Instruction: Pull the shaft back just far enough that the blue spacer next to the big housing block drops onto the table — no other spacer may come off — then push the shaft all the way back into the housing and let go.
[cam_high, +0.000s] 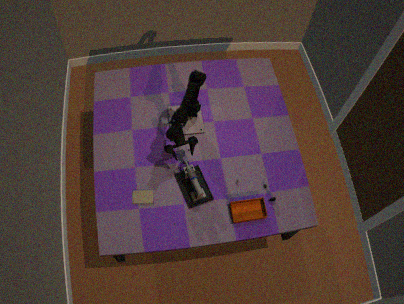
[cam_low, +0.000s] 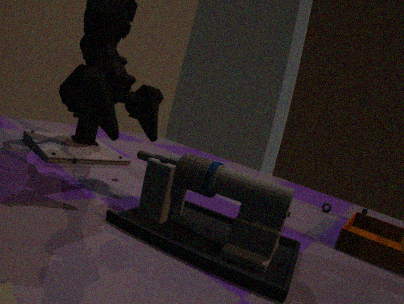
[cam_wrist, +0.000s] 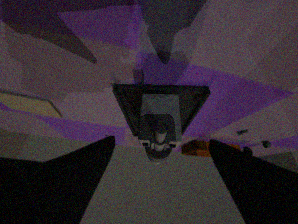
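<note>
Right now my gripper tip is 70 mm short of the shaft, 40 mm to the right of it and 20 mm above it. Round my gripper tip: beige card: 220 mm to the right, 220 mm ahead, 90 mm below; orange tray: 380 mm to the left, 260 mm ahead, 90 mm below; blue spacer: 120 mm ahead, 60 mm to the left, 20 mm below.
</note>
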